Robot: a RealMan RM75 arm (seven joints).
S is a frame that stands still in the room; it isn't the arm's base.
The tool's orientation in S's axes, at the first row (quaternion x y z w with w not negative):
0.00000, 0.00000, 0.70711, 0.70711
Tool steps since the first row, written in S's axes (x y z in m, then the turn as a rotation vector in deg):
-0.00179, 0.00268, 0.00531, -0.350, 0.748, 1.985
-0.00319, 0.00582, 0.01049, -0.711, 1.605, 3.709
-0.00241, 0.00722, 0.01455, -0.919, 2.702, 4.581
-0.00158, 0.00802, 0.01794, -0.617, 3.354, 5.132
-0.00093, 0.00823, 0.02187, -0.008, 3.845, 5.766
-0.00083, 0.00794, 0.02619, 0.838, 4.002, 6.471
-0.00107, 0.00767, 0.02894, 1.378, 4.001, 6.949
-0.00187, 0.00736, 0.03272, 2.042, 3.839, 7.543
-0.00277, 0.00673, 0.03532, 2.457, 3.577, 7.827
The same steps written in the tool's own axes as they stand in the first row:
0.00268, 0.00179, 0.00531, 0.748, 0.350, 1.985
0.00582, 0.00319, 0.01049, 1.605, 0.711, 3.709
0.00722, 0.00241, 0.01455, 2.702, 0.919, 4.581
0.00802, 0.00158, 0.01794, 3.354, 0.617, 5.132
0.00823, 0.00093, 0.02187, 3.845, 0.008, 5.766
0.00794, 0.00083, 0.02619, 4.002, -0.838, 6.471
0.00767, 0.00107, 0.02894, 4.001, -1.378, 6.949
0.00736, 0.00187, 0.03272, 3.839, -2.042, 7.543
0.00673, 0.00277, 0.03532, 3.577, -2.457, 7.827

